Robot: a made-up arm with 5 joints. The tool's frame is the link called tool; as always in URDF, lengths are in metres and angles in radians. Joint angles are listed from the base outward.
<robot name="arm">
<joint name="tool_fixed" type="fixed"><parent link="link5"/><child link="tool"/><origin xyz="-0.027 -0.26 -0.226" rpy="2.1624 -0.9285 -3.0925"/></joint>
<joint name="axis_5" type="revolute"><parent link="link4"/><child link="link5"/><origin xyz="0 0.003 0.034" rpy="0 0 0"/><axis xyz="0 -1 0"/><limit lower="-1.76" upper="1.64"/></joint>
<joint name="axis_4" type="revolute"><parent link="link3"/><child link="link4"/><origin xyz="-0.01 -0.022 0.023" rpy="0 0 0"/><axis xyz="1 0 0"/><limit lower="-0.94" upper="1.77"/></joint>
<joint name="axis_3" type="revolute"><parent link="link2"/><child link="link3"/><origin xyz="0.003 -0.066 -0.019" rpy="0 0 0"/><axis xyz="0 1 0"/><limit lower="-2.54" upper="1.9"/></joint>
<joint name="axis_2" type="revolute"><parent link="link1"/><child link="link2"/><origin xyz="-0.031 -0.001 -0.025" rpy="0 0 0"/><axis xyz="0.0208 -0.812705 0.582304"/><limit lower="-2.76" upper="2.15"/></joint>
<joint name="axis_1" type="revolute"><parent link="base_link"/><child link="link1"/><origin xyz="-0.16 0.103 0.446" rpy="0 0 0"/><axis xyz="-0.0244 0.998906 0.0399"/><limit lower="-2.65" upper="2.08"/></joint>
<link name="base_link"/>
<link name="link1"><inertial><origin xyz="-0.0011 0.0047 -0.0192"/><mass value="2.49"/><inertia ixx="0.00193" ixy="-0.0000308" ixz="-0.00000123" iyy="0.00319" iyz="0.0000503" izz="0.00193"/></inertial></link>
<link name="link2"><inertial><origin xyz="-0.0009 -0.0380 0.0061"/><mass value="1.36"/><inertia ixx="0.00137" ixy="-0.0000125" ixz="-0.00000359" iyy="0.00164" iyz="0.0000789" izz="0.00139"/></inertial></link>
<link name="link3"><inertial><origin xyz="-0.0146 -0.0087 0.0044"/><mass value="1.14"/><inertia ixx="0.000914" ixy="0" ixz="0" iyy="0.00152" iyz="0" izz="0.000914"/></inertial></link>
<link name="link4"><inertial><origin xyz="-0.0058 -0.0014 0.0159"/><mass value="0.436"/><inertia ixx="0.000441" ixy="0" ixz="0" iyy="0.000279" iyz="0" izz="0.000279"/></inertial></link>
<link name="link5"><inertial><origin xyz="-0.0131 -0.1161 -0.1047"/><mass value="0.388"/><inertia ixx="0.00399" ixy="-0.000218" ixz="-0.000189" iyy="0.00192" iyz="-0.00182" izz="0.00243"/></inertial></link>
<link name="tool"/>
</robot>
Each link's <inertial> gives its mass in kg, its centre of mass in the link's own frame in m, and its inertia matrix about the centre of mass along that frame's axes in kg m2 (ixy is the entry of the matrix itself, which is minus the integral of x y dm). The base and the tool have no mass. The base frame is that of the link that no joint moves.
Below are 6 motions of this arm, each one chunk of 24 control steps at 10 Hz.
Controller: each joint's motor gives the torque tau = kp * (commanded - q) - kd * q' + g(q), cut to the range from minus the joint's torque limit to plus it. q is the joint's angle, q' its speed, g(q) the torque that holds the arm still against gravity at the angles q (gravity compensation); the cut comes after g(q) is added. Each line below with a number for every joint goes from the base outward.
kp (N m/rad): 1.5 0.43 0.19 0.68 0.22
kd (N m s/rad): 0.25 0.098 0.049 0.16 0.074
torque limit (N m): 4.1 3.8 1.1 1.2 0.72
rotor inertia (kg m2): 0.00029 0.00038 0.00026 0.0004 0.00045
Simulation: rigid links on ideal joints. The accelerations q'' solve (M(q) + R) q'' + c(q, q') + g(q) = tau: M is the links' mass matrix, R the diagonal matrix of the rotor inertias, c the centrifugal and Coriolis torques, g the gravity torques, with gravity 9.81 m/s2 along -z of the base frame. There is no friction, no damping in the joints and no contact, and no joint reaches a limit. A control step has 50 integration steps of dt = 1/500 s. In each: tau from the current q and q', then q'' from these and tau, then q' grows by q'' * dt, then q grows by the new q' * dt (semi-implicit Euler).
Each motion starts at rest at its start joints. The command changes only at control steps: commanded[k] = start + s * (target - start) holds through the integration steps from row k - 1 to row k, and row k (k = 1, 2, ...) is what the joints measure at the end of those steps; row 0 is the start. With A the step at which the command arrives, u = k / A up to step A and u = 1 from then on. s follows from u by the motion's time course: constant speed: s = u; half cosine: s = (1 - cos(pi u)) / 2; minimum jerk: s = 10 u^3 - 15 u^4 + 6 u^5; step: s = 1 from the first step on.
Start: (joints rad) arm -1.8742 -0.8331 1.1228 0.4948 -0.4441
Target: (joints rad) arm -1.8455 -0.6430 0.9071 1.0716 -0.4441
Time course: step
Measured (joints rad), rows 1 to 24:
1: -1.8475 -0.7528 1.1206 0.6412 -0.4994
2: -1.8376 -0.7116 1.1037 0.7876 -0.5107
3: -1.8370 -0.7005 1.0641 0.8958 -0.4976
4: -1.8390 -0.6980 1.0148 0.9709 -0.4759
5: -1.8422 -0.6939 0.9674 1.0196 -0.4543
6: -1.8459 -0.6848 0.9277 1.0486 -0.4367
7: -1.8495 -0.6716 0.8976 1.0640 -0.4243
8: -1.8526 -0.6567 0.8766 1.0708 -0.4167
9: -1.8548 -0.6429 0.8632 1.0727 -0.4128
10: -1.8560 -0.6319 0.8561 1.0723 -0.4115
11: -1.8562 -0.6247 0.8539 1.0713 -0.4122
12: -1.8555 -0.6213 0.8557 1.0704 -0.4143
13: -1.8541 -0.6213 0.8605 1.0699 -0.4174
14: -1.8523 -0.6237 0.8675 1.0698 -0.4212
15: -1.8503 -0.6278 0.8760 1.0700 -0.4255
16: -1.8483 -0.6326 0.8851 1.0704 -0.4301
17: -1.8464 -0.6375 0.8941 1.0708 -0.4346
18: -1.8449 -0.6418 0.9024 1.0712 -0.4388
19: -1.8437 -0.6454 0.9095 1.0715 -0.4425
20: -1.8429 -0.6481 0.9151 1.0717 -0.4455
21: -1.8424 -0.6497 0.9190 1.0719 -0.4478
22: -1.8423 -0.6505 0.9213 1.0719 -0.4494
23: -1.8425 -0.6505 0.9219 1.0719 -0.4502
24: -1.8429 -0.6499 0.9213 1.0719 -0.4503

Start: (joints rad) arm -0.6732 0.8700 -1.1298 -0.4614 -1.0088
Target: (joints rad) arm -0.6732 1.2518 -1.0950 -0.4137 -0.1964
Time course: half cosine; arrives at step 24
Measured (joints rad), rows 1 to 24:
1: -0.6731 0.8701 -1.1296 -0.4615 -1.0083
2: -0.6728 0.8707 -1.1288 -0.4617 -1.0064
3: -0.6722 0.8721 -1.1269 -0.4621 -1.0018
4: -0.6714 0.8748 -1.1235 -0.4624 -0.9935
5: -0.6705 0.8794 -1.1189 -0.4626 -0.9810
6: -0.6695 0.8863 -1.1133 -0.4625 -0.9638
7: -0.6686 0.8957 -1.1074 -0.4621 -0.9415
8: -0.6679 0.9080 -1.1016 -0.4613 -0.9141
9: -0.6674 0.9234 -1.0965 -0.4598 -0.8818
10: -0.6671 0.9419 -1.0927 -0.4578 -0.8447
11: -0.6672 0.9634 -1.0905 -0.4551 -0.8034
12: -0.6675 0.9877 -1.0901 -0.4516 -0.7583
13: -0.6681 1.0145 -1.0914 -0.4476 -0.7101
14: -0.6690 1.0434 -1.0942 -0.4429 -0.6596
15: -0.6701 1.0736 -1.0981 -0.4379 -0.6076
16: -0.6714 1.1045 -1.1027 -0.4325 -0.5551
17: -0.6728 1.1351 -1.1075 -0.4271 -0.5030
18: -0.6743 1.1647 -1.1120 -0.4218 -0.4522
19: -0.6758 1.1924 -1.1159 -0.4169 -0.4039
20: -0.6772 1.2173 -1.1190 -0.4126 -0.3589
21: -0.6784 1.2388 -1.1211 -0.4091 -0.3182
22: -0.6795 1.2563 -1.1223 -0.4063 -0.2826
23: -0.6803 1.2694 -1.1226 -0.4045 -0.2529
24: -0.6808 1.2781 -1.1222 -0.4035 -0.2296

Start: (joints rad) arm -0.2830 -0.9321 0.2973 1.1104 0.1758
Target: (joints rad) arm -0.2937 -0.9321 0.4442 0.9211 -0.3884
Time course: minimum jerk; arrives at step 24
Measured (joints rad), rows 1 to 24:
1: -0.2830 -0.9321 0.2973 1.1104 0.1757
2: -0.2831 -0.9320 0.2972 1.1102 0.1752
3: -0.2833 -0.9318 0.2970 1.1094 0.1736
4: -0.2837 -0.9314 0.2969 1.1079 0.1702
5: -0.2844 -0.9306 0.2970 1.1051 0.1640
6: -0.2853 -0.9294 0.2975 1.1009 0.1545
7: -0.2864 -0.9279 0.2988 1.0950 0.1411
8: -0.2876 -0.9263 0.3012 1.0875 0.1234
9: -0.2889 -0.9247 0.3049 1.0783 0.1013
10: -0.2902 -0.9232 0.3102 1.0676 0.0748
11: -0.2914 -0.9220 0.3171 1.0556 0.0442
12: -0.2924 -0.9214 0.3258 1.0426 0.0099
13: -0.2932 -0.9213 0.3362 1.0288 -0.0274
14: -0.2936 -0.9219 0.3480 1.0147 -0.0668
15: -0.2938 -0.9231 0.3611 1.0005 -0.1075
16: -0.2936 -0.9248 0.3752 0.9867 -0.1484
17: -0.2931 -0.9271 0.3897 0.9736 -0.1885
18: -0.2924 -0.9297 0.4044 0.9615 -0.2267
19: -0.2915 -0.9326 0.4186 0.9507 -0.2622
20: -0.2905 -0.9355 0.4320 0.9415 -0.2940
21: -0.2895 -0.9382 0.4441 0.9341 -0.3215
22: -0.2886 -0.9407 0.4544 0.9283 -0.3442
23: -0.2878 -0.9428 0.4627 0.9243 -0.3621
24: -0.2873 -0.9445 0.4686 0.9218 -0.3755

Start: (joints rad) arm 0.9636 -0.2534 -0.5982 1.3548 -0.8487
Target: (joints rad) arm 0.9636 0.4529 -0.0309 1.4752 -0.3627
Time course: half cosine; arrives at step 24
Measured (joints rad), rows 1 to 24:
1: 0.9637 -0.2528 -0.5976 1.3548 -0.8484
2: 0.9641 -0.2504 -0.5949 1.3551 -0.8471
3: 0.9646 -0.2448 -0.5887 1.3558 -0.8442
4: 0.9654 -0.2350 -0.5781 1.3573 -0.8391
5: 0.9663 -0.2205 -0.5629 1.3597 -0.8313
6: 0.9671 -0.2012 -0.5433 1.3630 -0.8205
7: 0.9678 -0.1768 -0.5198 1.3674 -0.8066
8: 0.9682 -0.1477 -0.4932 1.3726 -0.7896
9: 0.9685 -0.1140 -0.4640 1.3786 -0.7695
10: 0.9684 -0.0761 -0.4331 1.3853 -0.7467
11: 0.9680 -0.0347 -0.4010 1.3925 -0.7213
12: 0.9673 0.0096 -0.3685 1.4001 -0.6938
13: 0.9664 0.0559 -0.3360 1.4078 -0.6646
14: 0.9653 0.1035 -0.3040 1.4157 -0.6342
15: 0.9642 0.1513 -0.2727 1.4234 -0.6031
16: 0.9630 0.1984 -0.2426 1.4310 -0.5719
17: 0.9619 0.2438 -0.2137 1.4382 -0.5411
18: 0.9609 0.2865 -0.1864 1.4451 -0.5113
19: 0.9601 0.3259 -0.1609 1.4514 -0.4831
20: 0.9595 0.3610 -0.1375 1.4571 -0.4571
21: 0.9591 0.3912 -0.1165 1.4621 -0.4338
22: 0.9589 0.4162 -0.0982 1.4664 -0.4136
23: 0.9589 0.4354 -0.0832 1.4697 -0.3969
24: 0.9591 0.4487 -0.0716 1.4722 -0.3840

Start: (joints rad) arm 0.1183 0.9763 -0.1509 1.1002 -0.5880
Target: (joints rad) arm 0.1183 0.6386 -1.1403 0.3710 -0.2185
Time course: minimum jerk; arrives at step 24
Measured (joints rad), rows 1 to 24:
1: 0.1183 0.9762 -0.1510 1.1001 -0.5879
2: 0.1185 0.9757 -0.1517 1.0991 -0.5874
3: 0.1188 0.9739 -0.1543 1.0961 -0.5861
4: 0.1194 0.9700 -0.1602 1.0897 -0.5834
5: 0.1202 0.9632 -0.1711 1.0785 -0.5789
6: 0.1211 0.9530 -0.1886 1.0617 -0.5725
7: 0.1221 0.9393 -0.2138 1.0386 -0.5636
8: 0.1230 0.9223 -0.2476 1.0090 -0.5522
9: 0.1239 0.9025 -0.2905 0.9732 -0.5380
10: 0.1245 0.8804 -0.3423 0.9317 -0.5210
11: 0.1247 0.8568 -0.4026 0.8853 -0.5013
12: 0.1246 0.8326 -0.4701 0.8352 -0.4789
13: 0.1241 0.8086 -0.5434 0.7825 -0.4544
14: 0.1232 0.7855 -0.6206 0.7286 -0.4281
15: 0.1218 0.7639 -0.6996 0.6749 -0.4006
16: 0.1201 0.7444 -0.7780 0.6228 -0.3726
17: 0.1181 0.7270 -0.8535 0.5736 -0.3447
18: 0.1161 0.7120 -0.9240 0.5286 -0.3177
19: 0.1142 0.6993 -0.9873 0.4889 -0.2925
20: 0.1125 0.6888 -1.0418 0.4552 -0.2698
21: 0.1112 0.6802 -1.0862 0.4279 -0.2502
22: 0.1103 0.6734 -1.1201 0.4072 -0.2342
23: 0.1101 0.6682 -1.1436 0.3927 -0.2222
24: 0.1103 0.6642 -1.1577 0.3834 -0.2140

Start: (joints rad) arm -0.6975 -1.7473 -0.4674 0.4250 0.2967
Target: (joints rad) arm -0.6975 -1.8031 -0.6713 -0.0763 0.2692
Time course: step
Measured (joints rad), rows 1 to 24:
1: -0.7247 -1.7561 -0.4890 0.3160 0.2650
2: -0.7311 -1.7587 -0.5319 0.1837 0.2530
3: -0.7186 -1.7629 -0.5864 0.0831 0.2631
4: -0.7024 -1.7718 -0.6356 0.0126 0.2797
5: -0.6898 -1.7837 -0.6694 -0.0339 0.2930
6: -0.6824 -1.7964 -0.6866 -0.0622 0.2992
7: -0.6798 -1.8076 -0.6909 -0.0774 0.2984
8: -0.6805 -1.8159 -0.6872 -0.0840 0.2930
9: -0.6831 -1.8208 -0.6801 -0.0854 0.2854
10: -0.6864 -1.8225 -0.6730 -0.0841 0.2778
11: -0.6898 -1.8215 -0.6675 -0.0819 0.2716
12: -0.6927 -1.8188 -0.6644 -0.0797 0.2674
13: -0.6951 -1.8151 -0.6635 -0.0778 0.2652
14: -0.6968 -1.8111 -0.6643 -0.0765 0.2647
15: -0.6981 -1.8072 -0.6662 -0.0757 0.2654
16: -0.6988 -1.8039 -0.6684 -0.0752 0.2666
17: -0.6993 -1.8013 -0.6705 -0.0750 0.2681
18: -0.6995 -1.7995 -0.6723 -0.0750 0.2695
19: -0.6994 -1.7985 -0.6735 -0.0751 0.2706
20: -0.6993 -1.7982 -0.6742 -0.0752 0.2713
21: -0.6990 -1.7984 -0.6744 -0.0754 0.2716
22: -0.6986 -1.7990 -0.6742 -0.0756 0.2716
23: -0.6983 -1.7999 -0.6737 -0.0758 0.2714
24: -0.6979 -1.8009 -0.6731 -0.0760 0.2710

